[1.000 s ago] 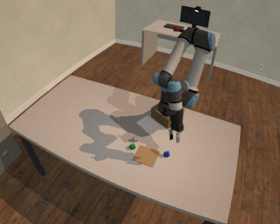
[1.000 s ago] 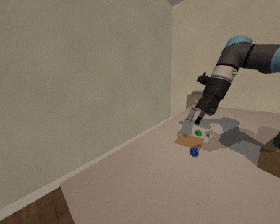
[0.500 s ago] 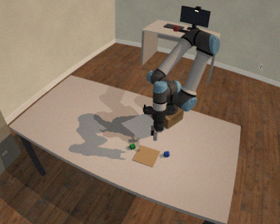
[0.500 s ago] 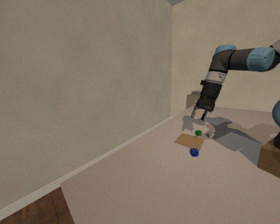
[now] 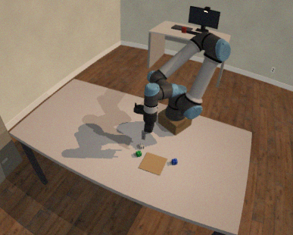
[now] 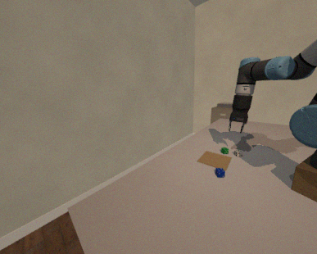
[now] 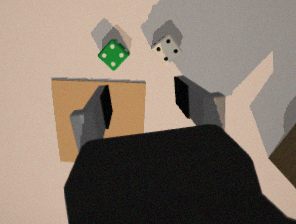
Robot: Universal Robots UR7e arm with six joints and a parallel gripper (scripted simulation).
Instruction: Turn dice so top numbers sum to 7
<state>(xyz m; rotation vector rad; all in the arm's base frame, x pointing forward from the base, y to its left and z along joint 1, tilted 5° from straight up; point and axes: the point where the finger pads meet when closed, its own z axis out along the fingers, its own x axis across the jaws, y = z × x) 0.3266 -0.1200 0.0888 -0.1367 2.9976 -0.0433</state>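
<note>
Right now the white die is 150 mm below my hand, 30 mm to the right of it and 30 mm behind it. Also, from my hand: blue die (210 mm to the left, 150 mm below, 30 mm ahead); then green die (150 mm below, 40 mm ahead, 20 mm to the right); then tan mat (160 mm below, 90 mm to the left, 70 mm ahead).
</note>
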